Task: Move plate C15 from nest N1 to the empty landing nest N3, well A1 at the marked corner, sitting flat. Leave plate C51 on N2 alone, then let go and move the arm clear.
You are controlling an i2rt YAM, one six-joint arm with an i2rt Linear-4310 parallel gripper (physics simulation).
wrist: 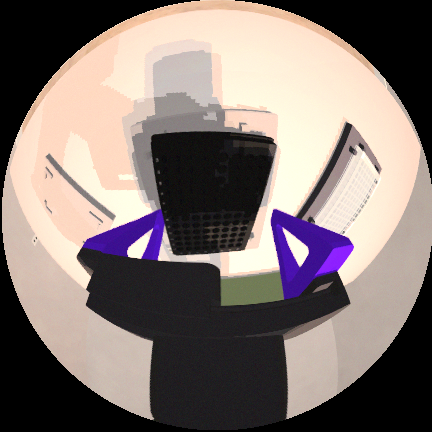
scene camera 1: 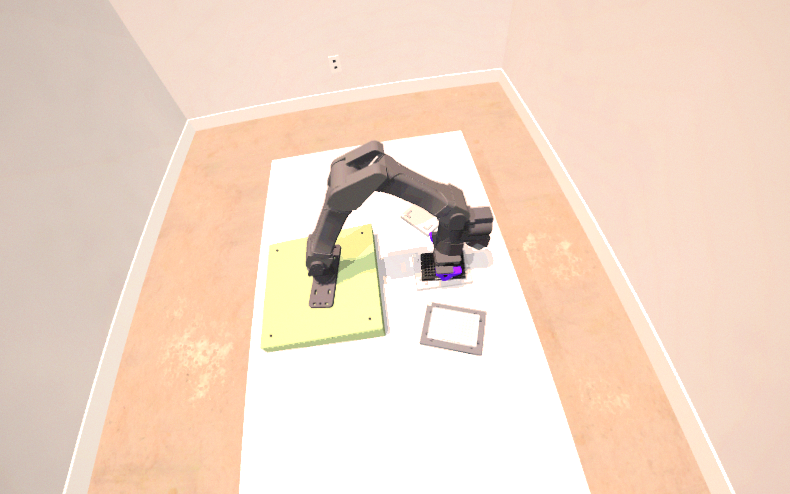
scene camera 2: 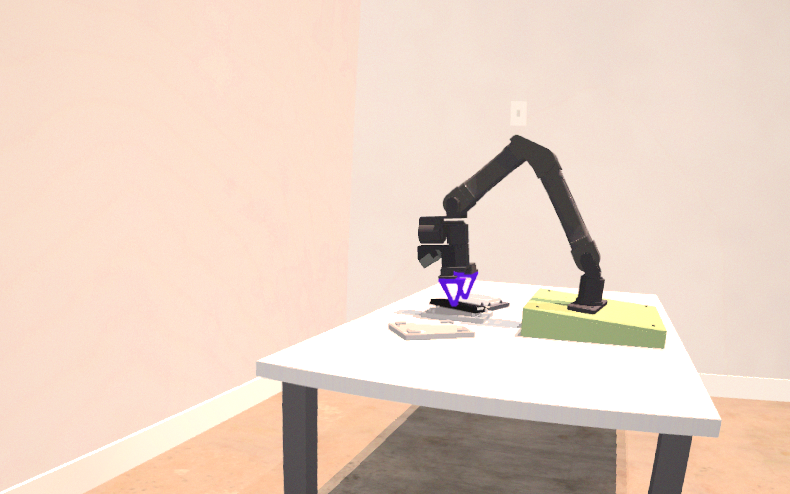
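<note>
A black well plate [scene camera 1: 428,267] [scene camera 2: 474,307] [wrist: 212,175] is over the middle nest [scene camera 1: 431,285] [wrist: 250,117]; its seating is hard to judge. My gripper [scene camera 1: 440,259] [scene camera 2: 459,301] [wrist: 217,214] is open, its purple fingers astride the plate's long sides, tips close to the edges. A white plate [scene camera 1: 454,327] [wrist: 350,195] lies on the grey nest [scene camera 1: 482,332] [wrist: 340,160]. A beige nest [scene camera 1: 416,218] [scene camera 2: 431,333] [wrist: 75,200] with raised corner guides is empty. Plate and nest labels and the marked corner are unreadable. The arm hides part of the black plate in scene camera 1.
The arm's base stands on a yellow-green block [scene camera 1: 291,302] [scene camera 2: 594,336] [wrist: 250,290] on the white table [scene camera 1: 372,419] [scene camera 2: 524,372]. The grey and beige nests flank the middle nest. The hand casts a shadow across the middle nest in the wrist view.
</note>
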